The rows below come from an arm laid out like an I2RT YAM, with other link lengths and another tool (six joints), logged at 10 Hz.
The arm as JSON. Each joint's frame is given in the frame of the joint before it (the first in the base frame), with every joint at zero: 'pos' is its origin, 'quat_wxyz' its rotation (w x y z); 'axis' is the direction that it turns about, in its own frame. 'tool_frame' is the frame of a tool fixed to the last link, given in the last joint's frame.
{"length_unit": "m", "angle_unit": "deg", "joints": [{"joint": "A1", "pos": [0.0, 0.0, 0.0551], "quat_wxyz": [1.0, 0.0, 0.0, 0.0], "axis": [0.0, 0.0, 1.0]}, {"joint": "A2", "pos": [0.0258, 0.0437, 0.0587], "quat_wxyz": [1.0, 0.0, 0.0, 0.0], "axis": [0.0, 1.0, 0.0]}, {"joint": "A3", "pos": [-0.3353, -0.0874, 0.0], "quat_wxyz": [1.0, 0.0, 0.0, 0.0], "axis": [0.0, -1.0, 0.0]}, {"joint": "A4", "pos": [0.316, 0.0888, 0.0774], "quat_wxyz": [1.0, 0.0, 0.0, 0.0], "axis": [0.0, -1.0, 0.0]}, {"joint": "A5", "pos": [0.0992, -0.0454, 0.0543], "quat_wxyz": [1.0, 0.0, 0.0, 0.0], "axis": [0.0, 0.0, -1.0]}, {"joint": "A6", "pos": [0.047, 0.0, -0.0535], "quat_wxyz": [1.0, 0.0, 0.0, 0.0], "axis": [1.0, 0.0, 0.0]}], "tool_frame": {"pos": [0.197, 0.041, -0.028], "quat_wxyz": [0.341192, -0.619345, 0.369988, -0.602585]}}
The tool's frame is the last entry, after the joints.
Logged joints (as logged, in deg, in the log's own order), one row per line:
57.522 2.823 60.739 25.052 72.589 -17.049
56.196 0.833 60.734 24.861 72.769 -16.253
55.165 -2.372 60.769 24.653 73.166 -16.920
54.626 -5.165 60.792 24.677 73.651 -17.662
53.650 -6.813 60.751 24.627 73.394 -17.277
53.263 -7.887 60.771 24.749 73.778 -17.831
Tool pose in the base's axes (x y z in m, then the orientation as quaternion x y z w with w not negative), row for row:
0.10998 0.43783 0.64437 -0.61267 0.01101 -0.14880 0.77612
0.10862 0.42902 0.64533 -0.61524 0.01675 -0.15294 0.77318
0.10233 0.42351 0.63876 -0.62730 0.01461 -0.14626 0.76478
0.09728 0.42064 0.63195 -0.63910 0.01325 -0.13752 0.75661
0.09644 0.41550 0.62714 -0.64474 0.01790 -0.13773 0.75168
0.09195 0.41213 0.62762 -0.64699 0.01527 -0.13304 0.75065
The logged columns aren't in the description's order. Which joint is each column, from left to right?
Columns, left to right: A2, A4, A1, A6, A3, A5.
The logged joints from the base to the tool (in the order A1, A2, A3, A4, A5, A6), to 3 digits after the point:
60.739 57.522 72.589 2.823 -17.049 25.052
60.734 56.196 72.769 0.833 -16.253 24.861
60.769 55.165 73.166 -2.372 -16.920 24.653
60.792 54.626 73.651 -5.165 -17.662 24.677
60.751 53.650 73.394 -6.813 -17.277 24.627
60.771 53.263 73.778 -7.887 -17.831 24.749

